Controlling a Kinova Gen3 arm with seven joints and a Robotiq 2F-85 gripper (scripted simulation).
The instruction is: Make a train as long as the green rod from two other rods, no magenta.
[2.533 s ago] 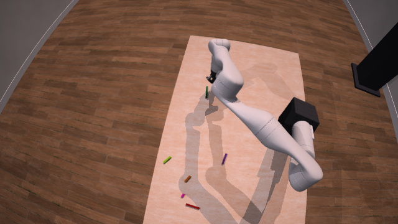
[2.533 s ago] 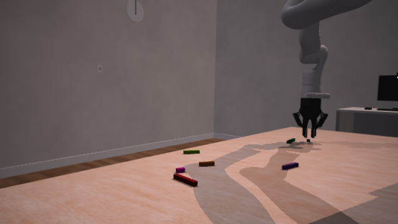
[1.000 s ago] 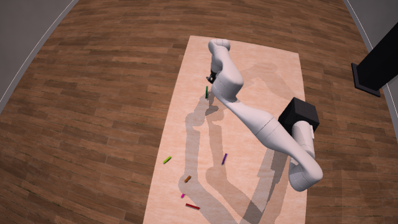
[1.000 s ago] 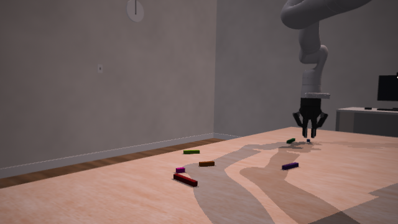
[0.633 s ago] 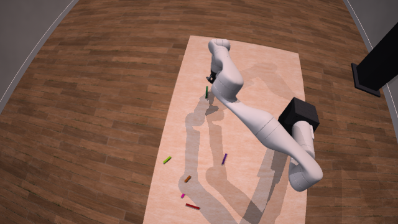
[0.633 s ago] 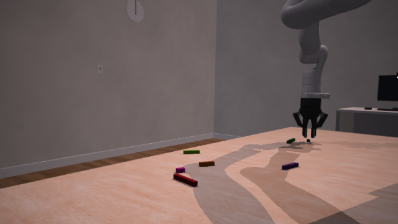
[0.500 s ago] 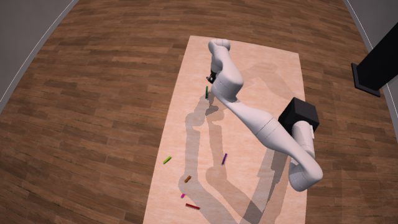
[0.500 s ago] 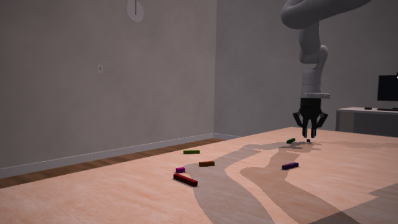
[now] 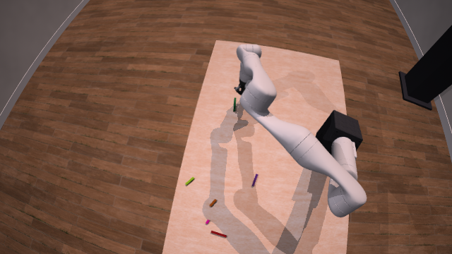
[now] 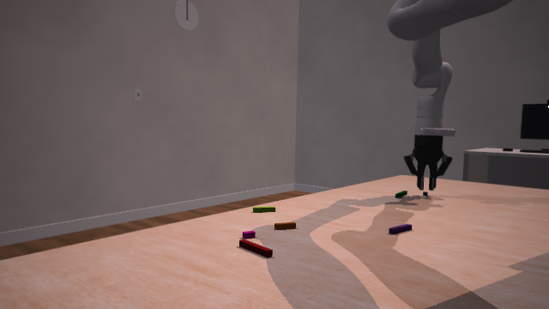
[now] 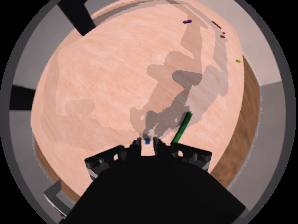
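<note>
Right now my hand is 30 mm above the blue rod. The rest, counted from my hand: green rod: 60 mm to the left, 40 mm ahead, 30 mm below; then lime rod: 520 mm to the left, 120 mm ahead, 30 mm below; then purple rod: 420 mm to the left, 170 mm behind, 30 mm below.
</note>
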